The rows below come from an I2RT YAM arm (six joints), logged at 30 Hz.
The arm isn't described. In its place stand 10 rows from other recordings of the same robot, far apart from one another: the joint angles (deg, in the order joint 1, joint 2, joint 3, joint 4, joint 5, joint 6), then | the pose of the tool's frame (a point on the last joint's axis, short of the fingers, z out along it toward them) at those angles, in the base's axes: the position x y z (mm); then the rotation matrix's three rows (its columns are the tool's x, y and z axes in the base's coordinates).
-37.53 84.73 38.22 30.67 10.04 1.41 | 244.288, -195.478, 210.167; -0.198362, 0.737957, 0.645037; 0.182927, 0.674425, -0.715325; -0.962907, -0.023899, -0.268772
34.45 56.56 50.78 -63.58 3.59 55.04 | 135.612, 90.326, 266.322; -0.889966, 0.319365, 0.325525; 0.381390, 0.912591, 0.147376; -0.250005, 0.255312, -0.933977
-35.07 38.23 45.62 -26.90 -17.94 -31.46 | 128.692, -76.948, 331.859; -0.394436, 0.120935, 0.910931; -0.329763, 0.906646, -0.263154; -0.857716, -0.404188, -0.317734
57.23 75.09 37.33 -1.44 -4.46 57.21 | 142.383, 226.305, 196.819; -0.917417, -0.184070, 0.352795; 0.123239, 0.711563, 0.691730; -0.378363, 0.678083, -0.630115
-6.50 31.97 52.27 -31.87 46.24 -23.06 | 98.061, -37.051, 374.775; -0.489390, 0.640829, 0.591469; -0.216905, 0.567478, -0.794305; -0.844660, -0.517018, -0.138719
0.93 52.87 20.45 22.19 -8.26 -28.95 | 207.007, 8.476, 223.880; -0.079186, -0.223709, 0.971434; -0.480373, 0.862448, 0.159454; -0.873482, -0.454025, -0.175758
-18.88 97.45 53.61 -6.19 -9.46 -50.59 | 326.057, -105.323, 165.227; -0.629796, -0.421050, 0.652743; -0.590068, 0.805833, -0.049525; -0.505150, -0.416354, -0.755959
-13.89 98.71 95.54 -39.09 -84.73 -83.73 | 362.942, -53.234, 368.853; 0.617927, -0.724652, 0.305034; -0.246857, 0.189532, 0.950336; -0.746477, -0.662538, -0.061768
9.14 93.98 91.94 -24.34 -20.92 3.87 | 374.526, 73.133, 380.450; -0.469011, -0.433530, 0.769468; -0.011605, 0.874184, 0.485456; -0.883116, 0.218754, -0.415033
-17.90 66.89 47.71 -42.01 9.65 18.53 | 207.580, -73.318, 236.902; -0.669856, 0.625170, 0.400569; 0.545599, 0.780365, -0.305536; -0.503602, 0.013885, -0.863824
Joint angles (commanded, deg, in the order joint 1, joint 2, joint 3, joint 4, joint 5, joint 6), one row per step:
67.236 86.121 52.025 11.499 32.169 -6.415
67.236 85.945 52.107 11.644 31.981 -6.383
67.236 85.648 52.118 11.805 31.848 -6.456
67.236 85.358 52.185 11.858 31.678 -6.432
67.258 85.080 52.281 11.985 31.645 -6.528
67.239 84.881 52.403 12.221 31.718 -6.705
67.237 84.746 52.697 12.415 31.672 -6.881
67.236 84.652 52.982 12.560 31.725 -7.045
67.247 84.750 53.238 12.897 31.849 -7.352
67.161 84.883 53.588 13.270 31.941 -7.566
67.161 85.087 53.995 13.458 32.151 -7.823
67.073 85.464 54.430 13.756 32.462 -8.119
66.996 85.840 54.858 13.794 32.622 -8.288
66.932 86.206 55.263 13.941 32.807 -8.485
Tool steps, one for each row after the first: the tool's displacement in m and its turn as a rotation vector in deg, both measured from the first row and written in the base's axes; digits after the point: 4 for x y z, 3 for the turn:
-0.0001 0.0000 0.0017 0.425 -0.073 0.163
-0.0004 -0.0005 0.0036 0.818 -0.247 0.310
-0.0007 -0.0009 0.0057 1.240 -0.336 0.461
-0.0010 -0.0012 0.0080 1.630 -0.570 0.544
-0.0009 -0.0014 0.0102 1.991 -0.905 0.513
-0.0007 -0.0010 0.0130 2.431 -1.226 0.607
-0.0005 -0.0007 0.0154 2.776 -1.535 0.605
-0.0002 0.0001 0.0170 2.970 -1.930 0.590
0.0008 0.0010 0.0190 3.328 -2.306 0.478
0.0014 0.0022 0.0206 3.453 -2.659 0.352
0.0028 0.0037 0.0217 3.497 -3.051 0.053
0.0039 0.0051 0.0222 3.420 -3.225 -0.128
0.0051 0.0065 0.0228 3.405 -3.458 -0.313

